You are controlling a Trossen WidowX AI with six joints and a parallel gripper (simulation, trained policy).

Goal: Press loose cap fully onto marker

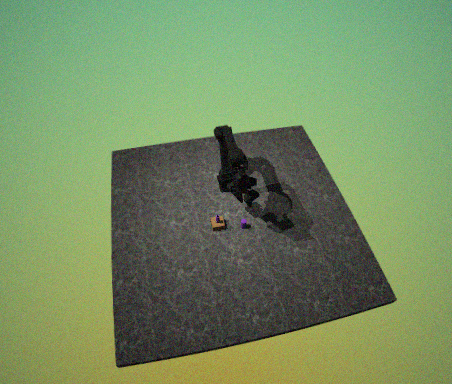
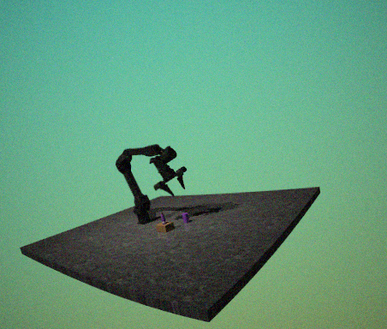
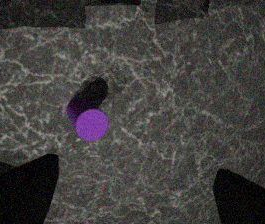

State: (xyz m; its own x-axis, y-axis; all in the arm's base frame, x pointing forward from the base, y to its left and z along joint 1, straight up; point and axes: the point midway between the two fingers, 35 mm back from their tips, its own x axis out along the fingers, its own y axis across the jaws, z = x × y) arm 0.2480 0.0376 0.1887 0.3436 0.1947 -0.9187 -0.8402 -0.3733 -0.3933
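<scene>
The purple cap is 13 cm below my gripper tip, 2 cm ahead of it and 1 cm to the right of it. The rest, counted from my gripper tip: holder block: 14 cm to the right, 14 cm below, 2 cm behind.
</scene>
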